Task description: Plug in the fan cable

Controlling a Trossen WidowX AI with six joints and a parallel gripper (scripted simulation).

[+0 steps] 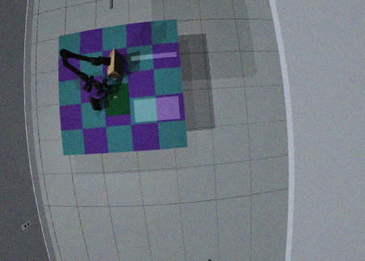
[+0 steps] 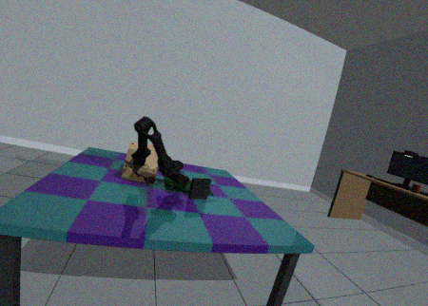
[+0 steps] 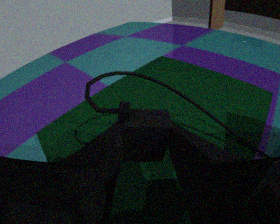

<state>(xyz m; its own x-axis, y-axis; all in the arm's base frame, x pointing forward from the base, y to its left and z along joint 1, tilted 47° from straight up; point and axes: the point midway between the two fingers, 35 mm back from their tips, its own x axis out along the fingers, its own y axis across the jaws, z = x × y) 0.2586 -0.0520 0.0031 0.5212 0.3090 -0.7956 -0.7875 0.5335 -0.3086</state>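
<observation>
Now: gripper tip 60 mm short of the green board, 40 mm to the right of it and 70 mm above it. From my gripper tip the other things lie so: dark plug: 10 mm below; black fan: 100 mm ahead, 130 mm to the right.
</observation>
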